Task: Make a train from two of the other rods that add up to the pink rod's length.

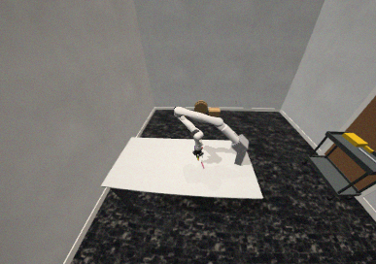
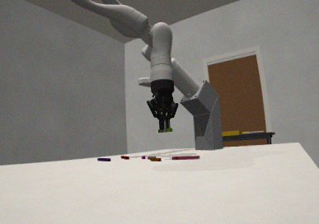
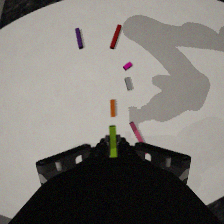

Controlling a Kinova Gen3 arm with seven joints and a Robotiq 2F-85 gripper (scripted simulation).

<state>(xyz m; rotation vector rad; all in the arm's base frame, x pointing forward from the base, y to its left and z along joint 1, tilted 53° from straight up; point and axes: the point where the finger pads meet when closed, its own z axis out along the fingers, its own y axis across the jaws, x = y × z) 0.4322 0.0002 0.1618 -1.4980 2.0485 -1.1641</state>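
Right now my hand is 110 mm above the orange rod, 40 mm to the left of it and 30 mm past it. Also, from my hand: pink rod: 110 mm below, 60 mm to the left, 40 mm behind; grey rod: 110 mm below, 90 mm behind, 70 mm to the right; lime rod: 10 mm below.
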